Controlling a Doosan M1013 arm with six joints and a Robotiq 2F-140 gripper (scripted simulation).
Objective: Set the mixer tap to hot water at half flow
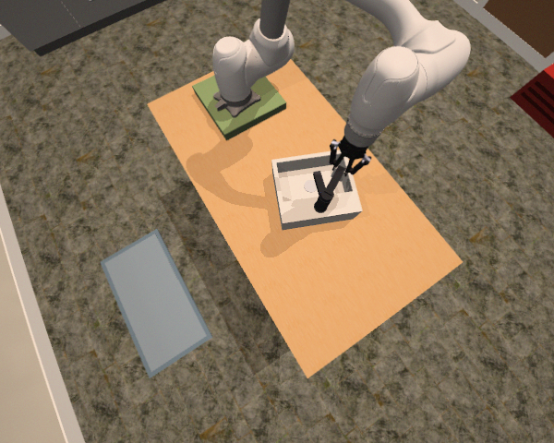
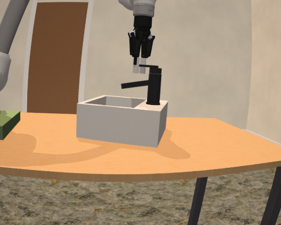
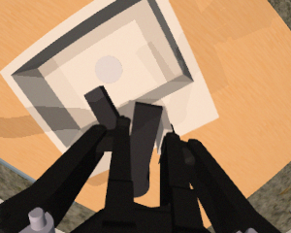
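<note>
Right now the black mixer tap is 20 mm ahead of my hand, 60 mm to the right of it and 40 mm below it. Also, from my hand: white basin 70 mm behind, 30 mm to the right, 230 mm below; then lever 10 mm ahead, 30 mm to the right.
</note>
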